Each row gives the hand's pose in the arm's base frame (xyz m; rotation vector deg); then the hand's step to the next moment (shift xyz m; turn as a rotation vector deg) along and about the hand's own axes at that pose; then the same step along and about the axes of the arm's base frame.
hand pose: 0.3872 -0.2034 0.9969 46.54 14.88 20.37
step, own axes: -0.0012 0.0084 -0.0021 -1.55 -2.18 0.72
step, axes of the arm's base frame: -0.0036 0.0062 0.0050 -0.70 -2.48 -1.01
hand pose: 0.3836 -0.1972 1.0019 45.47 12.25 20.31
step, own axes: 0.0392 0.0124 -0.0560 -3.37 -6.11 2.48
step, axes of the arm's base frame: 0.0154 0.0600 -0.0314 -0.91 -6.89 -2.56
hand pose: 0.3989 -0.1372 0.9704 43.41 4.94 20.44
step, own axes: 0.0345 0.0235 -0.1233 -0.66 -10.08 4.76
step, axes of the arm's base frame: 0.0005 0.1087 -0.0716 3.23 -10.10 -3.49
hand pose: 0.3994 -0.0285 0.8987 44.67 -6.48 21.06
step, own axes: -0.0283 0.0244 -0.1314 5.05 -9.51 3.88
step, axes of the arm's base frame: -0.0398 0.1005 -0.0835 8.30 -7.51 -2.40
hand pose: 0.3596 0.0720 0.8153 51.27 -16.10 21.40
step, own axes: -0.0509 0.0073 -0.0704 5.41 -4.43 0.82
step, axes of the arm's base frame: -0.0431 0.0503 -0.0567 6.70 -2.10 -0.52
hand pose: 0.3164 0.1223 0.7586 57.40 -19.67 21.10
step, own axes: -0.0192 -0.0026 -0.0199 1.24 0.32 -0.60
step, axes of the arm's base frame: -0.0137 0.0132 -0.0203 1.02 0.85 0.49
